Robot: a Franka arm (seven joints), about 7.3 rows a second.
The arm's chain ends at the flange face. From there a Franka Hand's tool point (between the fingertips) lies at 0.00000 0.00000 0.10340 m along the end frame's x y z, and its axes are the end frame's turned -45 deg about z.
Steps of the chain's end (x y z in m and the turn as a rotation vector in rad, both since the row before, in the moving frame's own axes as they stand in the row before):
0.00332, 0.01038, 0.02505, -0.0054, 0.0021, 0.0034
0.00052, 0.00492, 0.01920, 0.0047, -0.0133, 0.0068
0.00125, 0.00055, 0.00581, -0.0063, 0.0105, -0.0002
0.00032, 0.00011, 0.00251, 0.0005, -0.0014, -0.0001
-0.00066, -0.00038, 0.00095, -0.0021, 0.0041, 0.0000
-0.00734, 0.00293, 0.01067, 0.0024, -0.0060, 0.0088
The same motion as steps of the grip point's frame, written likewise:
-0.00523, 0.01024, 0.02505, -0.0053, -0.0023, 0.0034
-0.00374, 0.00253, 0.01919, 0.0127, -0.0061, 0.0068
0.00080, 0.00250, 0.00580, -0.0119, 0.0030, -0.0002
0.00008, 0.00017, 0.00251, 0.0013, -0.0006, -0.0001
-0.00005, -0.00028, 0.00095, -0.0044, 0.0014, 0.0000
-0.00752, -0.00373, 0.01067, 0.0059, -0.0025, 0.0088

